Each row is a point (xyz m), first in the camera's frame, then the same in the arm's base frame.
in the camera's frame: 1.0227 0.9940 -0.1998
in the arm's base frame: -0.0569 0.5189 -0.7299
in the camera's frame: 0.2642 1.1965 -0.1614
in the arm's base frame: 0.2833 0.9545 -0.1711
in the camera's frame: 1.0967 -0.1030 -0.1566
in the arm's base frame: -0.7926 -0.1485 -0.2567
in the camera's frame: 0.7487 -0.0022 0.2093
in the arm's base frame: -0.3896 -0.1865 0.0616
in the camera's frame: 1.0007 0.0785 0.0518
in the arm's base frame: -0.5021 -0.1492 -0.2226
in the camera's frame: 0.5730 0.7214 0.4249
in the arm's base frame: 0.2943 0.1427 -0.0959
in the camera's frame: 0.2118 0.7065 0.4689
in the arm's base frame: 0.3982 0.2711 0.2286
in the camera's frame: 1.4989 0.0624 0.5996
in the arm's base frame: -0.2484 -0.7696 -0.5379
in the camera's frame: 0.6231 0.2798 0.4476
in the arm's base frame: -0.0029 -0.1391 0.0782
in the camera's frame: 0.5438 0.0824 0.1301
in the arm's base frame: -0.3394 0.0099 0.1813
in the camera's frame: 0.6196 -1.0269 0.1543
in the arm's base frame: -1.0971 -0.6519 0.6553
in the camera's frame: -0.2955 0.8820 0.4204
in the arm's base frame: 0.6016 0.6360 0.5691
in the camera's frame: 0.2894 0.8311 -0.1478
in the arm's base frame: 0.0376 0.7325 -0.0141
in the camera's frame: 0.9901 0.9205 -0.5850
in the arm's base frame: -0.3666 0.7614 -0.7393
